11 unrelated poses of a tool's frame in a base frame.
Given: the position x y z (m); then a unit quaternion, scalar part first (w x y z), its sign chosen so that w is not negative.
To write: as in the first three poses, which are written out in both.
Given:
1: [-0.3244, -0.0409, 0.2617, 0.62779, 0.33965, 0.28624, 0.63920]
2: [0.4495, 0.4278, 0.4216, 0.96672, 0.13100, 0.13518, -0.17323]
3: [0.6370, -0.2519, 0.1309, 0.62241, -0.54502, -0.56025, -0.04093]
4: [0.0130, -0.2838, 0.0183, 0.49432, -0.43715, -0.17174, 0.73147]
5: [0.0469, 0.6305, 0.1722, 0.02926, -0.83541, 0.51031, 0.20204]
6: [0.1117, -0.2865, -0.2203, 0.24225, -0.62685, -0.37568, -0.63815]
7: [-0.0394, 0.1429, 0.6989, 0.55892, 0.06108, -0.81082, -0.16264]
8: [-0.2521, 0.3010, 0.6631, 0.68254, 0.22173, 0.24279, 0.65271]
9: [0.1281, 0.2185, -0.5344, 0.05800, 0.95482, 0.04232, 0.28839]
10: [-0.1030, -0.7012, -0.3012, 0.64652, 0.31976, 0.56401, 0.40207]
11: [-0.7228, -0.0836, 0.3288, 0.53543, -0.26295, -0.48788, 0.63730]
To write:
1: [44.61, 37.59, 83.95, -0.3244, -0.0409, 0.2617]
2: [15.18, 15.66, -20.07, 0.4495, 0.4278, 0.4216]
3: [-71.73, -73.74, -5.39, 0.6370, -0.2519, 0.1309]
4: [-60.72, -23.86, 101.61, 0.0130, -0.2838, 0.0183]
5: [-147.64, 90.18, 35.70, 0.0469, 0.6305, 0.1722]
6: [-98.18, -58.84, -99.95, 0.1117, -0.2865, -0.2203]
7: [8.25, -109.55, -21.97, -0.0394, 0.1429, 0.6989]
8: [28.49, 31.20, 83.87, -0.2521, 0.3010, 0.6631]
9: [165.80, 7.35, 50.08, 0.1281, 0.2185, -0.5344]
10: [41.68, 73.52, 52.41, -0.1030, -0.7012, -0.3012]
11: [-35.88, -66.58, 86.97, -0.7228, -0.0836, 0.3288]
